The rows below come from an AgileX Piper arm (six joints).
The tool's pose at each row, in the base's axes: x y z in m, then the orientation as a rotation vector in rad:
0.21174, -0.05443, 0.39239, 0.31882, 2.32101, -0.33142
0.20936, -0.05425, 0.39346, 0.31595, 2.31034, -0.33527
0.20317, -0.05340, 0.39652, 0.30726, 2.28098, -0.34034
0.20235, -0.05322, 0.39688, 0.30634, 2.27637, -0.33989
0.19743, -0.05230, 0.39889, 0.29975, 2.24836, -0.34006
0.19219, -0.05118, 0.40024, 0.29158, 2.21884, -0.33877
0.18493, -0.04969, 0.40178, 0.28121, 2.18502, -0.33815
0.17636, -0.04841, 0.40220, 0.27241, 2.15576, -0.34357
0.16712, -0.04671, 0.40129, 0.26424, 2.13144, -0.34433
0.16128, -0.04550, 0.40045, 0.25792, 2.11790, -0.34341
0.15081, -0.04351, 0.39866, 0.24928, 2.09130, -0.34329
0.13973, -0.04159, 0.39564, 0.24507, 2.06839, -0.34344
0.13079, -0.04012, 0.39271, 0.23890, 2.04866, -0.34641
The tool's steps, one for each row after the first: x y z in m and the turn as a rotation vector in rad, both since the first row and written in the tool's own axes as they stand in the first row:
0.00088, -0.00076, -0.00234, 0.00200, -0.01095, -0.00113
0.00302, -0.00240, -0.00876, 0.00330, -0.04121, -0.00312
0.00334, -0.00255, -0.00960, 0.00274, -0.04587, -0.00274
0.00537, -0.00357, -0.01449, 0.00116, -0.07442, -0.00205
0.00813, -0.00441, -0.01921, -0.00195, -0.10475, -0.00178
0.01217, -0.00560, -0.02550, -0.00518, -0.13968, -0.00254
0.01788, -0.00724, -0.03181, -0.00343, -0.16985, -0.00505
0.02507, -0.00852, -0.03780, -0.00502, -0.19510, -0.00662
0.02982, -0.00917, -0.04145, -0.00748, -0.20950, -0.00837
0.03851, -0.01045, -0.04774, -0.00982, -0.23706, -0.00966
0.04849, -0.01183, -0.05357, -0.01058, -0.26019, -0.00850
0.05690, -0.01294, -0.05791, -0.00987, -0.28056, -0.01035

